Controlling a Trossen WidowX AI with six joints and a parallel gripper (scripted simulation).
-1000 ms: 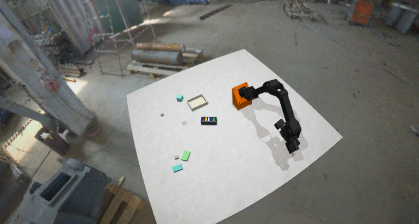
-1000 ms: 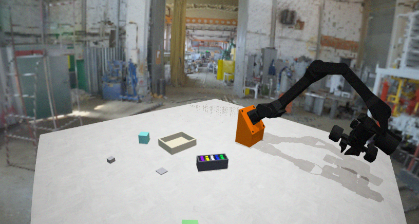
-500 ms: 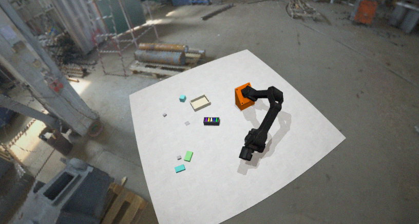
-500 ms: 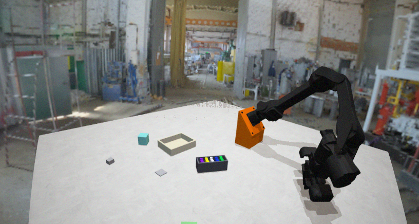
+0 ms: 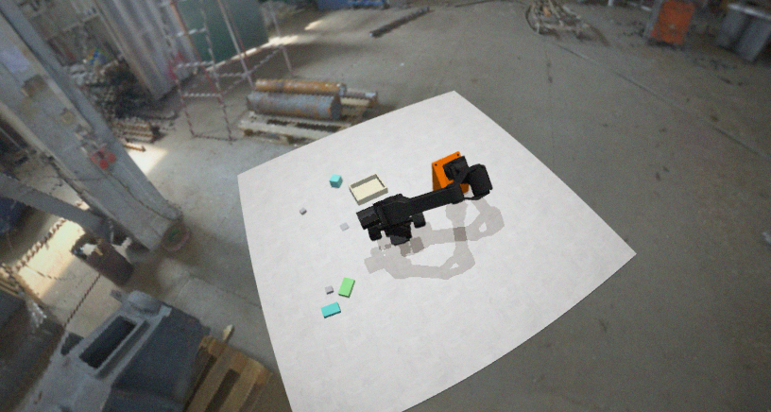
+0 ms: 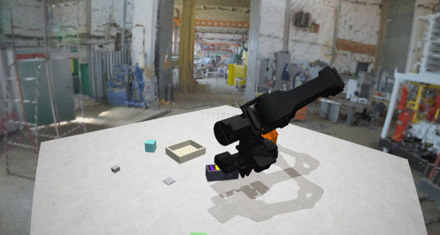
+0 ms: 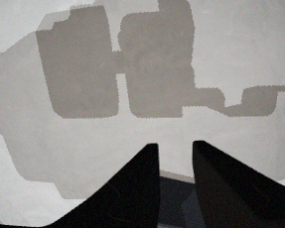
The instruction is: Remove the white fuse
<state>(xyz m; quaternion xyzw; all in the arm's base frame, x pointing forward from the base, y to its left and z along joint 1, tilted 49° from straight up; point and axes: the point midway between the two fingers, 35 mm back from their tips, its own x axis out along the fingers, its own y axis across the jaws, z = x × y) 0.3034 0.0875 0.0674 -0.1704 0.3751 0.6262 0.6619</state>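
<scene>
The white fuse lies 90 mm to the right of my gripper tip and 20 mm below it. Round my gripper tip: blue fuse: 20 mm behind, 80 mm to the right, 20 mm below; yellow fuse: 10 mm ahead, 100 mm to the right, 20 mm below; green fuse: 30 mm behind, 70 mm to the right, 20 mm below.
</scene>
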